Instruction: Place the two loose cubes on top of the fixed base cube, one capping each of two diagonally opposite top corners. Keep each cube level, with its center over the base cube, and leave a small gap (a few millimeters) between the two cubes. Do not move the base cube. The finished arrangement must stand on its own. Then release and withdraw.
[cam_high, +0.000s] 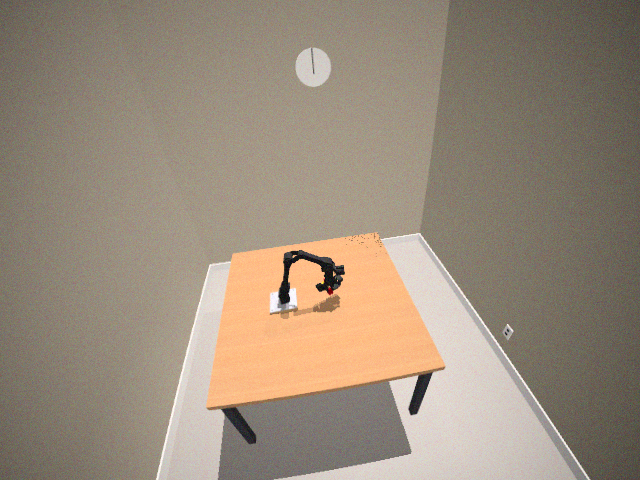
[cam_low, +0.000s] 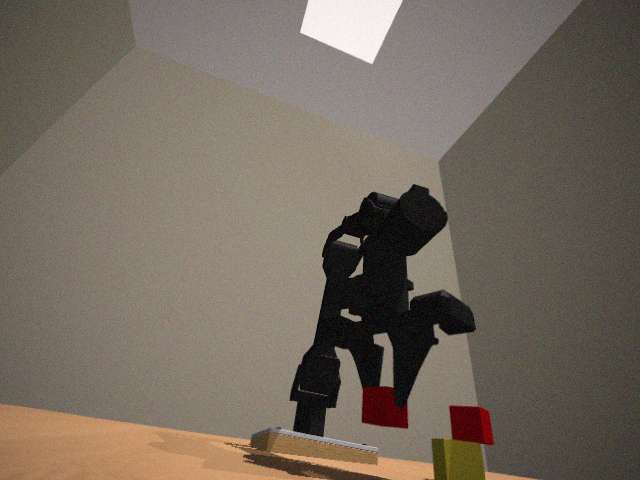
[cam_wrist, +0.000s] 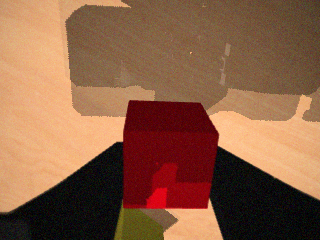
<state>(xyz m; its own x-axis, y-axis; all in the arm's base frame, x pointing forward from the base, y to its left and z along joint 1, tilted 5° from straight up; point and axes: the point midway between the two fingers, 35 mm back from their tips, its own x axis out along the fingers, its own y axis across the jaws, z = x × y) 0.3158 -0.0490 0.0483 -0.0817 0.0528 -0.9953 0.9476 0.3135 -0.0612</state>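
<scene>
The yellow cube lies 10 mm behind my gripper tip, 100 mm to the left of it and 40 mm below it. From my gripper tip the other things lie so: red cube: right at my gripper tip.
</scene>
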